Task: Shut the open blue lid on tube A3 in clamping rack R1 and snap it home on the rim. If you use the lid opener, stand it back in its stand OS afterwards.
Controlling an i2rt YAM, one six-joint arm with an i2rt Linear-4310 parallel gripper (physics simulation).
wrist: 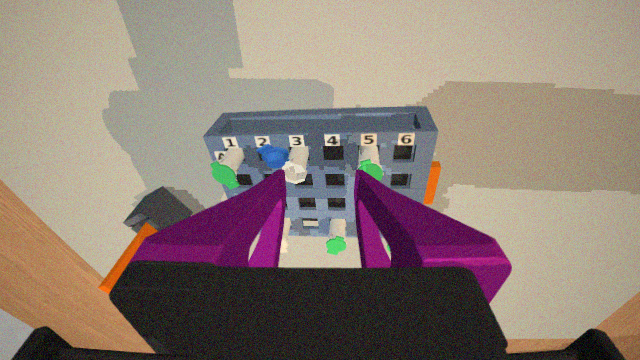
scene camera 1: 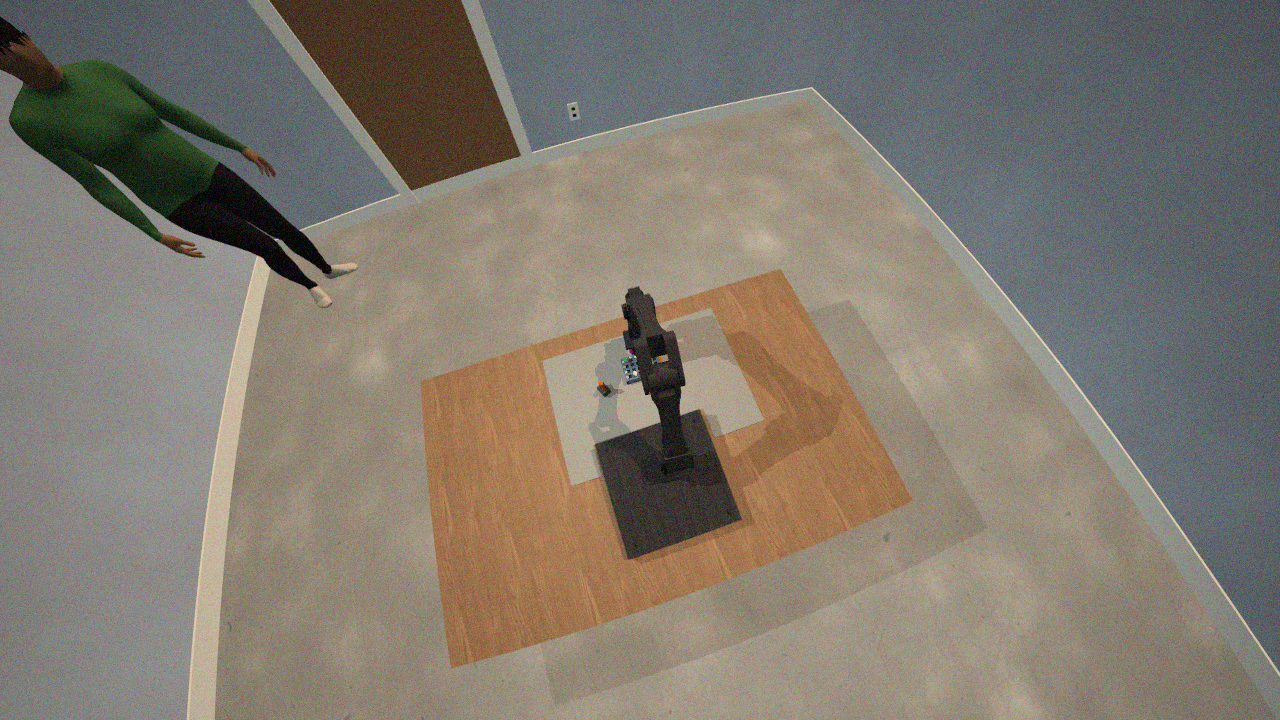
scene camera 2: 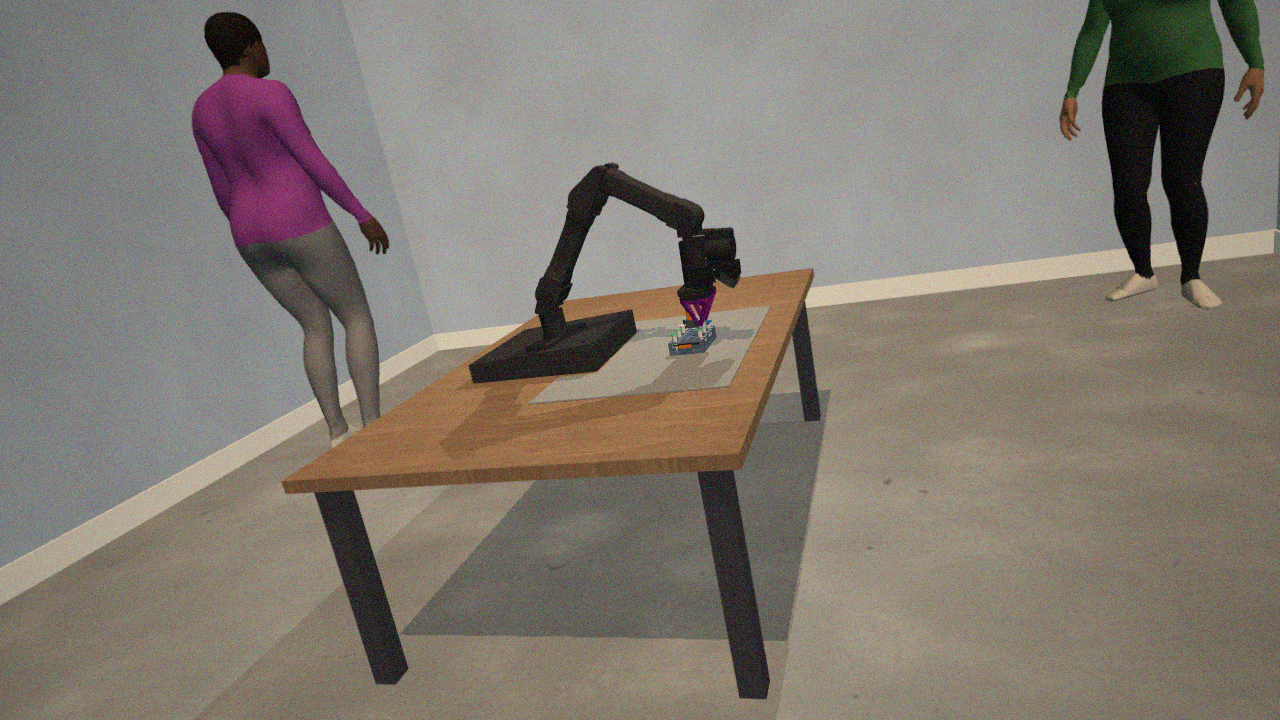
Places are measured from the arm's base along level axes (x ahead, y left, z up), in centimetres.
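Pixels of known places: gripper, fingertip midpoint: (wrist: 320, 180) (scene camera 2: 702, 323); arm's base at its link origin: (scene camera 1: 676, 466) (scene camera 2: 557, 338).
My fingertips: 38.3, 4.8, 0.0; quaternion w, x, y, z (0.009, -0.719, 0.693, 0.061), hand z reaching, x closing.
Note:
Ahead of a thing's pixels: the offset from my fingertips to its middle, as dx, dy, dz. "pt": to the spot under its first point. Level surfaces: height alone.
Tube A3 (wrist: 299, 154) stands in the blue-grey clamping rack R1 {pt +0.5, -5.3, -2.6} (wrist: 423, 150) (scene camera 2: 691, 347) with its white rim open, leaning toward the gripper in the wrist view. Its blue lid {+0.7, +2.2, -0.4} (wrist: 274, 156) hangs open on the left of the tube, over the column 2 side. My gripper (wrist: 320, 180) (scene camera 2: 699, 322) is partly open with purple fingers, above the rack. The left fingertip is right beside the tube's rim; contact cannot be told. The right fingertip is by the lid of tube A5. The lid opener's orange handle {pt -8.7, +13.7, +0.3} (wrist: 129, 256) rises from its dark stand OS {-9.2, +14.0, -4.0} (wrist: 161, 206), left of the rack.
Green-lidded tubes stand at A1 {-1.0, +5.2, -1.1} (wrist: 224, 174), A5 {-0.1, -2.4, -1.1} (wrist: 371, 171) and in row D {-6.1, -1.2, -1.1} (wrist: 336, 245). The fingers hide part of the lower rows. An orange piece {pt -2.1, -6.7, -3.3} (wrist: 432, 182) sticks out at the rack's right side. The rack and stand are on a grey mat {dz -5.6} (scene camera 1: 572, 452).

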